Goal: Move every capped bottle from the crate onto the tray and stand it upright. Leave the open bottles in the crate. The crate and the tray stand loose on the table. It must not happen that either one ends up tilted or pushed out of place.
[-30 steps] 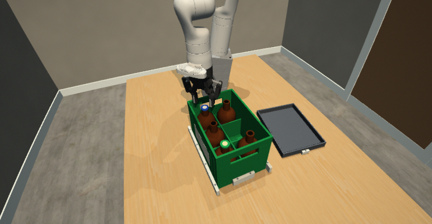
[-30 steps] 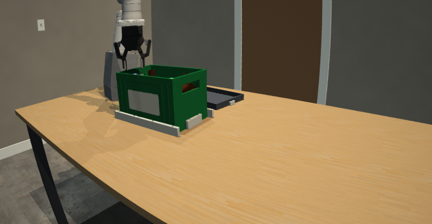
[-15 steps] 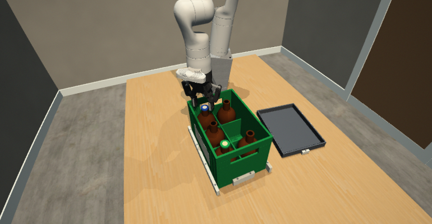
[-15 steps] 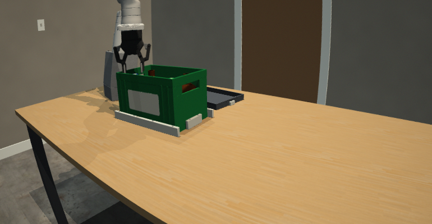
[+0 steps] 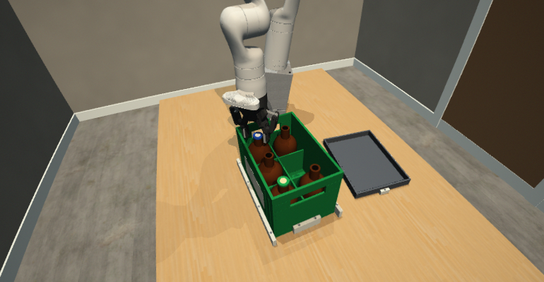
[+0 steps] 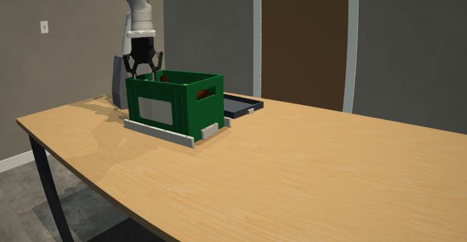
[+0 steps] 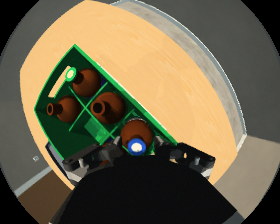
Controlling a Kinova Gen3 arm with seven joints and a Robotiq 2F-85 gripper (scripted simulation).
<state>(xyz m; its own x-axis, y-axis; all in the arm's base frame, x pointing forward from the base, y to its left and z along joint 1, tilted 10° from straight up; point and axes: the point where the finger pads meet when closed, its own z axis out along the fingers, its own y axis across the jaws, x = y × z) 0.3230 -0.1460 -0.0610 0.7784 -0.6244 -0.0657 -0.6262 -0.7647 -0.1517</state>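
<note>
The green crate lies 80 mm ahead of my hand, 60 mm to the left of it and 80 mm below it. From my hand the other things lie so: dark tray (70 mm ahead, 340 mm to the left, 150 mm below).
</note>
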